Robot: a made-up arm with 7 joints. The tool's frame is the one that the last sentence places.
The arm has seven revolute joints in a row. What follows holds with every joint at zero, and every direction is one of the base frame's.
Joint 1 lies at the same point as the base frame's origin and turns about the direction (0, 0.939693, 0.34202).
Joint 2 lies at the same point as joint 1 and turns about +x.
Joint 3 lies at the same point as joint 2 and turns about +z.
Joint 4 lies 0.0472 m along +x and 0.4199 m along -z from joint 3 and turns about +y.
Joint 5 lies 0.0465 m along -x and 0.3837 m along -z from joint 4 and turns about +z.
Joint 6 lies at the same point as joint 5 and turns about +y.
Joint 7 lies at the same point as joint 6 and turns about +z.
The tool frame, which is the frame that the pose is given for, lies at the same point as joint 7; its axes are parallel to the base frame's.
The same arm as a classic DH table. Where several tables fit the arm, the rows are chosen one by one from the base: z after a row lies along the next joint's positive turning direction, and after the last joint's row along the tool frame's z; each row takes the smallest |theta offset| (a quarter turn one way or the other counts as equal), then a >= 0, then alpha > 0; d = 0 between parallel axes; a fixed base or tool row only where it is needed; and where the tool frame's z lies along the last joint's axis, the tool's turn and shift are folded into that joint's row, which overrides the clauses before.
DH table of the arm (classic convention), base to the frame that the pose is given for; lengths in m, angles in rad. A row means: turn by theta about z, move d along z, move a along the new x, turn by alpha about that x. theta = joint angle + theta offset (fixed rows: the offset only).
base (fixed): theta offset 0, d 0, a 0, alpha -1.2218
joint 1: theta offset 1.5708, d 0, a 0, alpha 1.5708
joint 2: theta offset 1.2218, d 0, a 0, alpha -1.5708
joint 3: theta offset -1.5708, d -0.4199, a 0.0472, alpha -1.5708
joint 4: theta offset 0, d 0, a -0.0465, alpha 1.5708
joint 5: theta offset 0, d -0.3837, a 0, alpha -1.5708
joint 6: theta offset 0, d 0, a 0, alpha 1.5708
joint 7: theta offset 0, d 0, a 0, alpha 0

